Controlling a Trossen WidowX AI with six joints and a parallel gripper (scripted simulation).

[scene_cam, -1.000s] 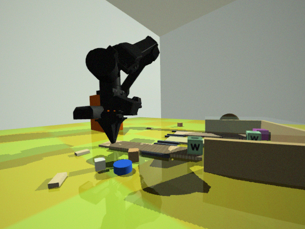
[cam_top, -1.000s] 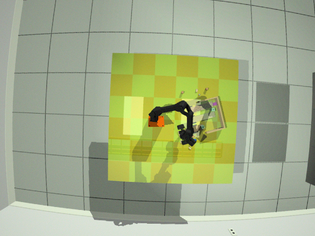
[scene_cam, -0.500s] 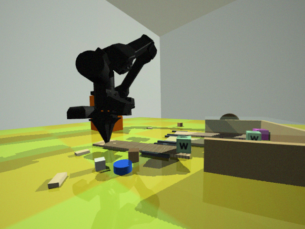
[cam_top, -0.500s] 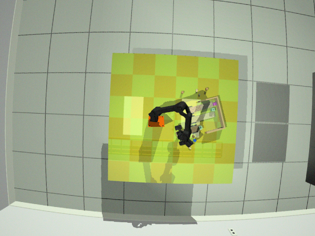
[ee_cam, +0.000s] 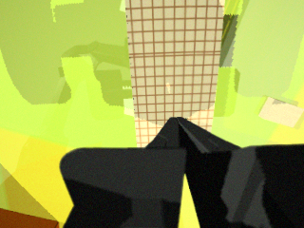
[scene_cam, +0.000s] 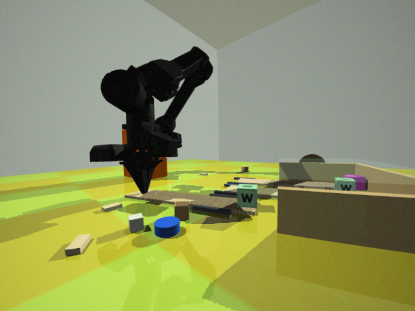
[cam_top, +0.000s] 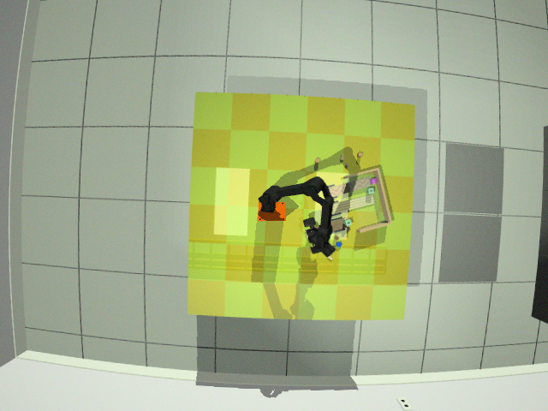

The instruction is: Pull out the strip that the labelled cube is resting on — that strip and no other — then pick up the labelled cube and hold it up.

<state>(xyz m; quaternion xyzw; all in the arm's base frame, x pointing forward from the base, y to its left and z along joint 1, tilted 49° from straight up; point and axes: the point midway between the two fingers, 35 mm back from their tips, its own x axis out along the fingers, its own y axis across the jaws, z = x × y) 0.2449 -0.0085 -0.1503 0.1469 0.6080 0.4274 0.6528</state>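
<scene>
Right now my gripper tip is 170 mm short of the blue disc and 40 mm to the left of it. From my gripper tip the other things lie so: flat tan piece: 130 mm to the right, 130 mm ahead.
</scene>
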